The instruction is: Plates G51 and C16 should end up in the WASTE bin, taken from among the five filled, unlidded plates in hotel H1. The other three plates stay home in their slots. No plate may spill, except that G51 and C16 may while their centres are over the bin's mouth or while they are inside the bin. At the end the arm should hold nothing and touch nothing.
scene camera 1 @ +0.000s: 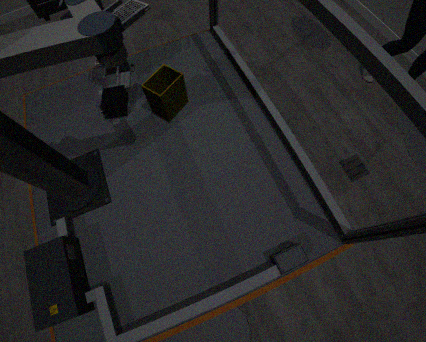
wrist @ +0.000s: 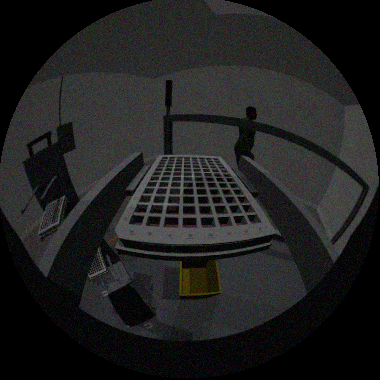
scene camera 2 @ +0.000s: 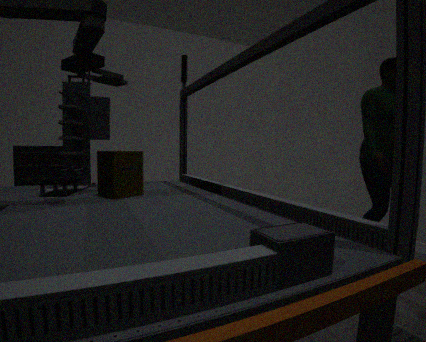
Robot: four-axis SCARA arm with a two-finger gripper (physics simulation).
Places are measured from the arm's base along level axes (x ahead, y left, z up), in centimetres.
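Pixels of known places: gripper, fingertip midpoint: (scene camera 1: 132, 5) (wrist: 191, 160) (scene camera 2: 115, 79); arm's base, origin of the base link: (scene camera 1: 77, 186).
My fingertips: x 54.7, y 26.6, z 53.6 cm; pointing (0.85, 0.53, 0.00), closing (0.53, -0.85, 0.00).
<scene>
For each thing: its middle in the pictures, then the offset to it from my fingertips. "spot": a spot on its surface instead.
- pale grid-topped plate, body centre: (wrist: 192, 182) (scene camera 1: 128, 12) (scene camera 2: 110, 81) dy -1.2, dx -1.9, dz -1.2 cm
- higher, body centre: (wrist: 52, 214) (scene camera 2: 71, 108) dy +27.1, dx -20.0, dz -10.1 cm
- yellow open-topped bin, body centre: (wrist: 196, 277) (scene camera 2: 120, 173) (scene camera 1: 166, 94) dy -3.5, dx +2.1, dz -42.3 cm
- black box, body centre: (wrist: 129, 306) (scene camera 2: 59, 186) (scene camera 1: 114, 101) dy +10.5, dx -24.5, dz -48.8 cm
- dark cabinet, surface spot: (scene camera 1: 55, 282) spot: dy -67.7, dx -64.1, dz -40.8 cm
My gripper (scene camera 1: 129, 12) (scene camera 2: 111, 77) (wrist: 191, 160) is shut on a pale grid-topped plate (scene camera 1: 134, 8) (wrist: 190, 234), one finger along each long side. The plate looks level, with some red in its wells; its name cannot be read. It is held high, near the top of hotel H1 (scene camera 2: 76, 115) (wrist: 47, 167), a dark upright rack with slots. Two other pale plates show at the hotel in the wrist view, one higher (wrist: 52, 216) and one lower (wrist: 97, 264); their names are unreadable. The yellow open-topped bin (scene camera 1: 170, 100) (scene camera 2: 120, 175) (wrist: 200, 281) stands on the floor, lower than the held plate.
A black box (scene camera 1: 114, 102) (wrist: 131, 304) stands between the hotel and the bin. A dark cabinet (scene camera 1: 55, 282) is at the lower left of scene camera 1. Rails (scene camera 1: 280, 125) (scene camera 2: 280, 205) edge the area. A person (scene camera 2: 378, 135) (wrist: 246, 135) stands beyond the rails.
</scene>
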